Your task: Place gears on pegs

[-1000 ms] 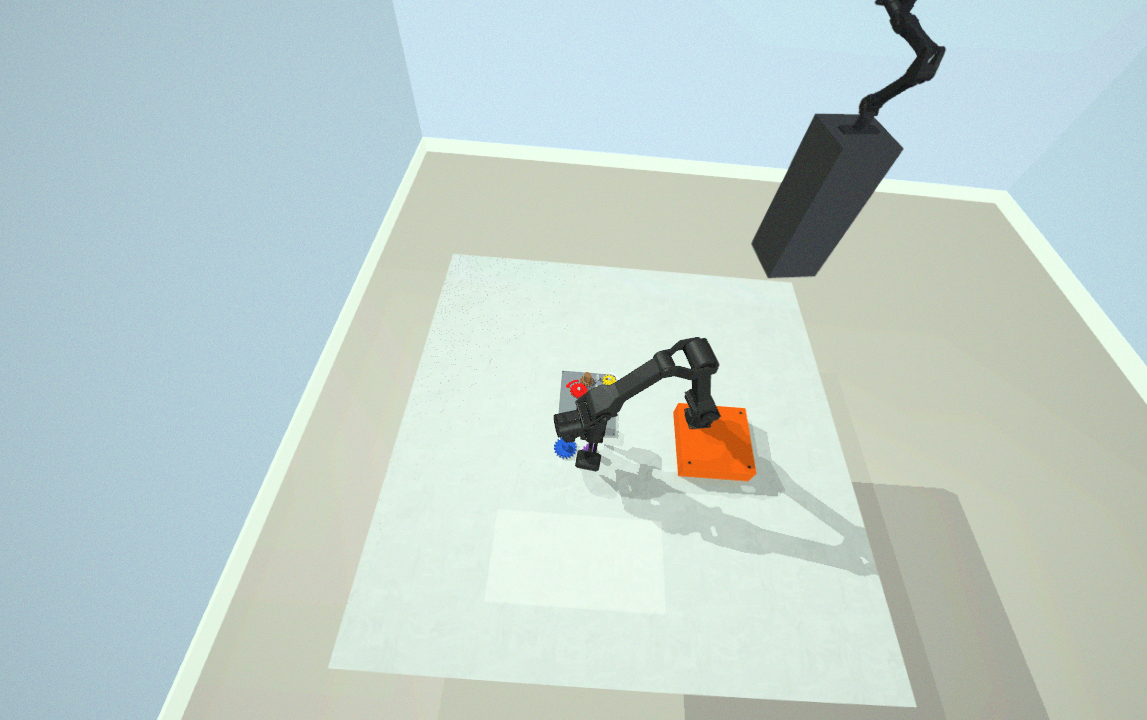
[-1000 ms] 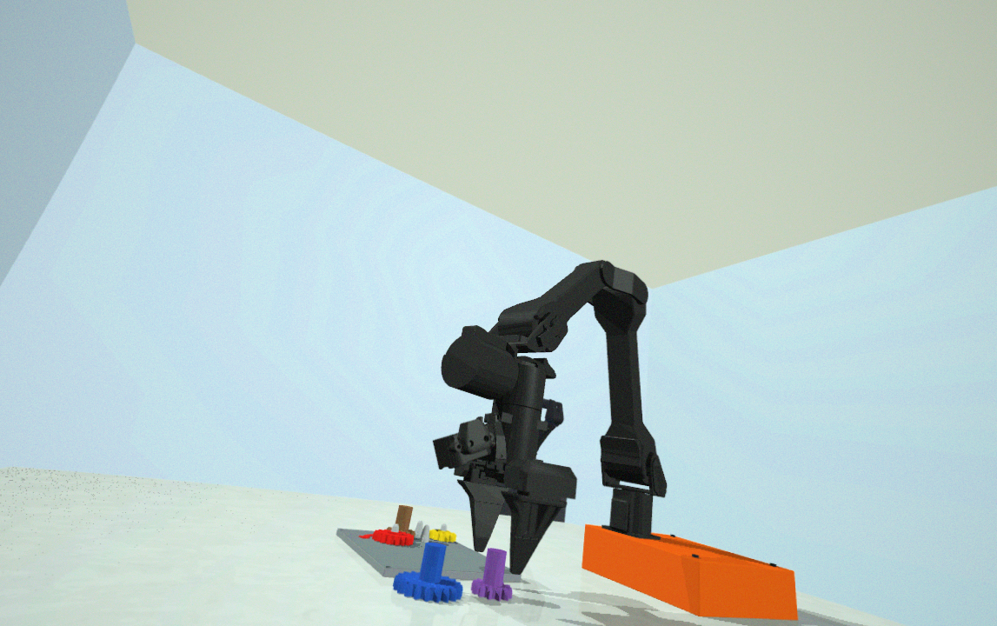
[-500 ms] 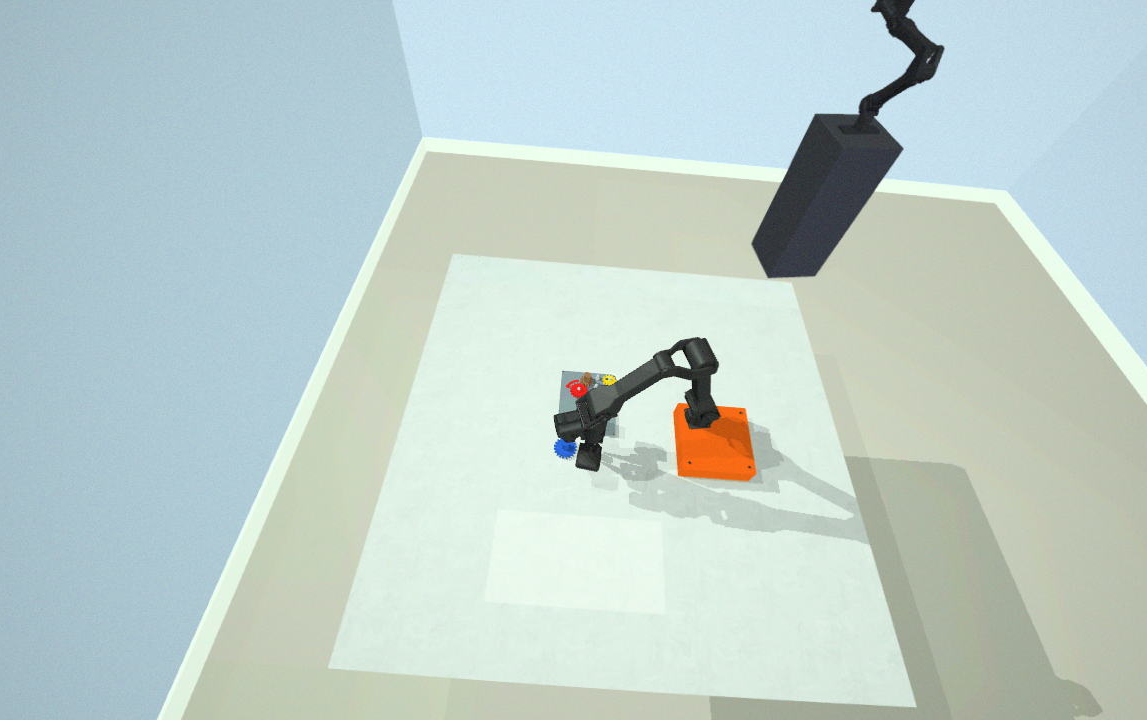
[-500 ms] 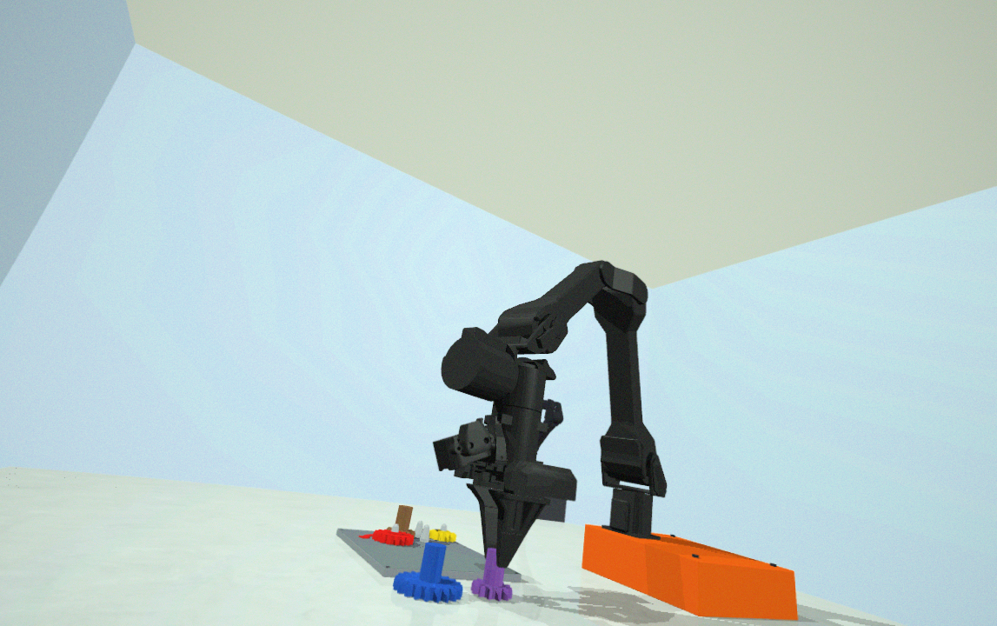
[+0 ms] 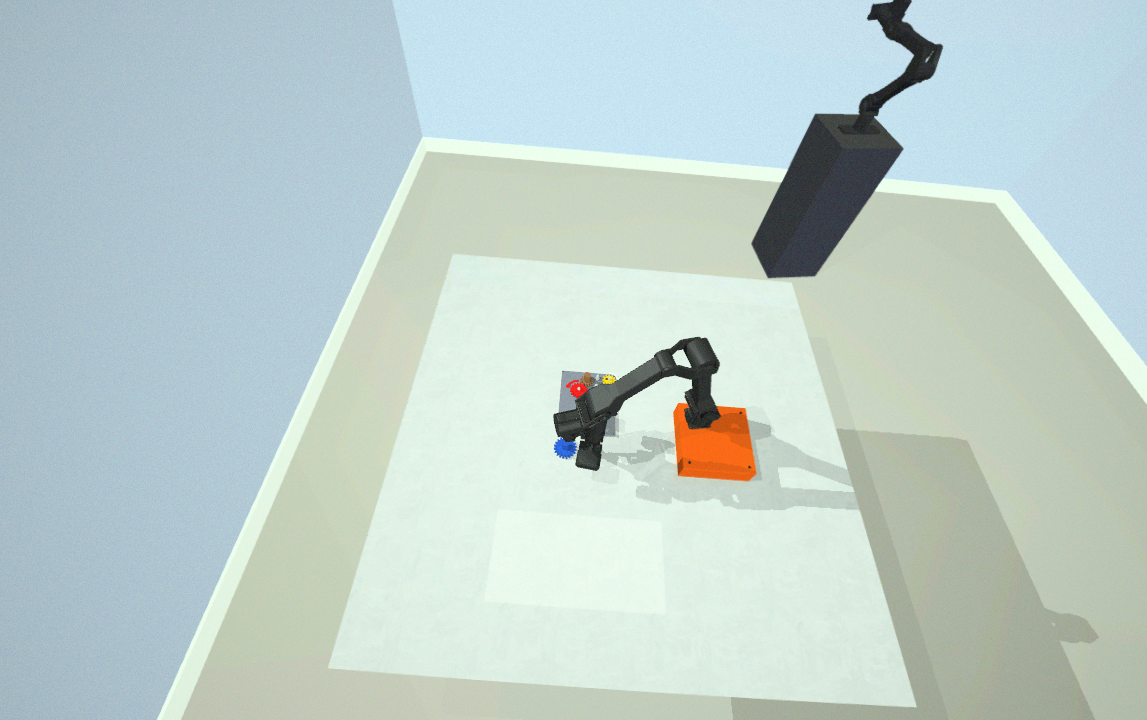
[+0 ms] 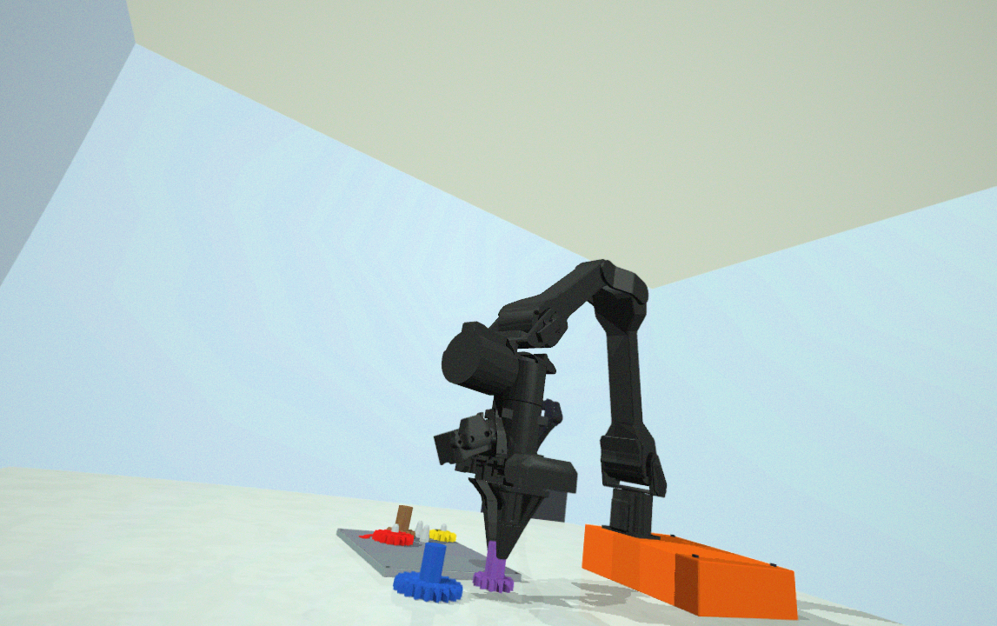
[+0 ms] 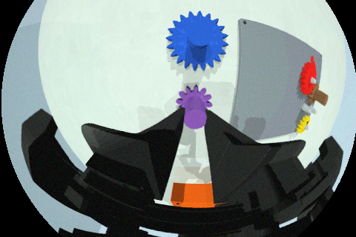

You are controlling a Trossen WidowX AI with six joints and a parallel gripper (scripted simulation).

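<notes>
Right now the brown gear is 2 cm behind my gripper tip, 23 cm to the right of it and 1 cm below it. The rest, counted from my gripper tip: blue gear (7 cm ahead, 2 cm to the right, 2 cm below); then purple gear (1 cm below); then red gear (1 cm ahead, 20 cm to the right, 2 cm below).
</notes>
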